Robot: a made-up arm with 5 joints. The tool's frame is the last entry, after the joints. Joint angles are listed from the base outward. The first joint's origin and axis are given. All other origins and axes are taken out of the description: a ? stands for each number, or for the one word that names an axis. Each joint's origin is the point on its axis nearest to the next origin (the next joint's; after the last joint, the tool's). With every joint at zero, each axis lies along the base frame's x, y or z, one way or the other. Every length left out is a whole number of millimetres.
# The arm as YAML. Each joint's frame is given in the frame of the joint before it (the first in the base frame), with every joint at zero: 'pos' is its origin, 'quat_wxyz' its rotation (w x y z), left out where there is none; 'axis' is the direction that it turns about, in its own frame. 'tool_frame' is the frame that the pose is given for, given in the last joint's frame.
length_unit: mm
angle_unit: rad
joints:
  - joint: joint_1
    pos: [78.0, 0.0, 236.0]
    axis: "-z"
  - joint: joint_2
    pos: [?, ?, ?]
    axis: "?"
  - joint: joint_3
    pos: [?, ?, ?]
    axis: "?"
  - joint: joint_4
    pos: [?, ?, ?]
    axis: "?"
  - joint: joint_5
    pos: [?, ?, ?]
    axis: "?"
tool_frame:
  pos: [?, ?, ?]
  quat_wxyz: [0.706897, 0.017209, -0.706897, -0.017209]
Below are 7 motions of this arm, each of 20 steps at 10 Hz.
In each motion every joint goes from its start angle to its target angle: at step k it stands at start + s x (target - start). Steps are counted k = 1, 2, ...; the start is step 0. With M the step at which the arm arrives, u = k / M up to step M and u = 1 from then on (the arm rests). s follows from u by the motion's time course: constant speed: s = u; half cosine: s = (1 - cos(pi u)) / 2; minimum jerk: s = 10 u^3 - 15 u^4 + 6 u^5.
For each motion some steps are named. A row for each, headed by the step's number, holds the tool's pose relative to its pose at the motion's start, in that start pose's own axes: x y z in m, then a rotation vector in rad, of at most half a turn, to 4 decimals.
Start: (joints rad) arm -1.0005 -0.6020 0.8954 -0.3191 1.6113
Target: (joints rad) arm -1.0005 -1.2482 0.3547 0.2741 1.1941
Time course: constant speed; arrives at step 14
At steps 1, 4, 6, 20:
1: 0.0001 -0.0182 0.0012 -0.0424 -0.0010 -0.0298
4: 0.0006 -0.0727 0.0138 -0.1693 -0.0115 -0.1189
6: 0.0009 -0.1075 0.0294 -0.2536 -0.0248 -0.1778
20: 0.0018 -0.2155 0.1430 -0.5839 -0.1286 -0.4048

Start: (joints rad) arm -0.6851 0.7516 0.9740 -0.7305 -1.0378
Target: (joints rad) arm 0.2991 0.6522 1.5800 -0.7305 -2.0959
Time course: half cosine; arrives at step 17
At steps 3, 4, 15, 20:
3: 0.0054 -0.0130 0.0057 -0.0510 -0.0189 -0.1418
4: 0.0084 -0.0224 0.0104 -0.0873 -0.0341 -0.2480
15: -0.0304 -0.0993 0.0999 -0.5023 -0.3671 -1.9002
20: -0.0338 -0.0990 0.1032 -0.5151 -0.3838 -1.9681

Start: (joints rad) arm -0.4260 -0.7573 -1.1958 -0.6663 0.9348
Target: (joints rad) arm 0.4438 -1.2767 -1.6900 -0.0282 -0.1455
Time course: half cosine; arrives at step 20
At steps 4, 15, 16, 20:
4: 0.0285 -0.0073 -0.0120 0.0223 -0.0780 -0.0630
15: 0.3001 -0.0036 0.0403 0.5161 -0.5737 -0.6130
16: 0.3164 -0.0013 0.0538 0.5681 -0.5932 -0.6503
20: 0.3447 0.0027 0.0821 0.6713 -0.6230 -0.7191

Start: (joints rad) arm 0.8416 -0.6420 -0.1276 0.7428 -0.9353
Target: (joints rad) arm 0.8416 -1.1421 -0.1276 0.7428 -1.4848
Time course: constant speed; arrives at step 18
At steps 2, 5, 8, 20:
2: 0.0056 0.0084 0.0141 0.0472 -0.0293 -0.0610
5: 0.0131 0.0198 0.0362 0.1213 -0.0679 -0.1524
8: 0.0197 0.0296 0.0594 0.1992 -0.0999 -0.2432
20: 0.0333 0.0500 0.1422 0.4819 -0.1555 -0.5379

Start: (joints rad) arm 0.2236 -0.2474 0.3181 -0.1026 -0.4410
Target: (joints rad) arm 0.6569 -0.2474 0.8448 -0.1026 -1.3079
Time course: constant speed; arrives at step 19
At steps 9, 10, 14, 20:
9: -0.0326 -0.0893 0.0168 -0.3190 0.0602 -0.4261
10: -0.0363 -0.0986 0.0205 -0.3563 0.0588 -0.4757
14: -0.0512 -0.1336 0.0386 -0.5071 0.0368 -0.6771
20: -0.0705 -0.1714 0.0677 -0.6967 -0.0285 -0.9335

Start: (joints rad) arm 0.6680 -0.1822 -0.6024 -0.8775 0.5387
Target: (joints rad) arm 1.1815 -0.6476 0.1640 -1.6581 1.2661
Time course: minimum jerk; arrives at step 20
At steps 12, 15, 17, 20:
12: 0.0216 -0.0608 0.0374 -0.1561 -0.3068 0.8324
15: 0.0335 -0.0755 0.0543 -0.2209 -0.4080 1.0831
17: 0.0382 -0.0802 0.0609 -0.2465 -0.4454 1.1713
20: 0.0398 -0.0817 0.0633 -0.2557 -0.4585 1.2016

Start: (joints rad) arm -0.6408 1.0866 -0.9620 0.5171 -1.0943
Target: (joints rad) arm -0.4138 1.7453 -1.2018 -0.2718 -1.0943
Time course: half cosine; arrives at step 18
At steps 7, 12, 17, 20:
7: 0.0157 -0.0415 -0.0294 0.0848 -0.1073 -0.0410
12: 0.0304 -0.1023 -0.0510 0.1898 -0.2510 -0.0823
17: 0.0351 -0.1395 -0.0550 0.2484 -0.3366 -0.1002
20: 0.0352 -0.1407 -0.0550 0.2502 -0.3393 -0.1007

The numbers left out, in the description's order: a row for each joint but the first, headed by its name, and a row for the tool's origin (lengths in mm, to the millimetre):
joint_2: xyz 32.0 8.0 0.0, axis +y
joint_3: xyz 28.0 0.0 114.0, axis +y
joint_4: xyz 197.0 0.0 8.0, axis +y
joint_5: xyz 92.0 0.0 0.0, axis -x
tool: xyz 0.0 0.0 0.0

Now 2 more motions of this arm.
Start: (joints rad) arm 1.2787 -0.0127 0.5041 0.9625 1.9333
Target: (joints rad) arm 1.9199 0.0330 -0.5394 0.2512 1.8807
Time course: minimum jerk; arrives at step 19
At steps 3, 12, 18, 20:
3: -0.0073 -0.0063 0.0052 -0.0489 0.0188 -0.0211
12: -0.1751 -0.0335 0.2048 -1.0816 0.6855 -0.4033
18: -0.1998 0.0115 0.2974 -1.4082 1.0394 -0.4466
20: -0.1998 0.0118 0.2979 -1.4098 1.0413 -0.4466

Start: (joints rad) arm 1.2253 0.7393 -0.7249 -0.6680 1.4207
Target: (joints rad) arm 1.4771 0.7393 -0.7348 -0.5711 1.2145
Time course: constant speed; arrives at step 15
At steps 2, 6, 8, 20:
2: -0.0134 -0.0018 -0.0002 0.0057 0.0286 -0.0072
6: -0.0400 -0.0062 0.0006 0.0145 0.0870 -0.0226
8: -0.0532 -0.0088 0.0015 0.0176 0.1166 -0.0307
20: -0.0989 -0.0201 0.0077 0.0212 0.2227 -0.0610

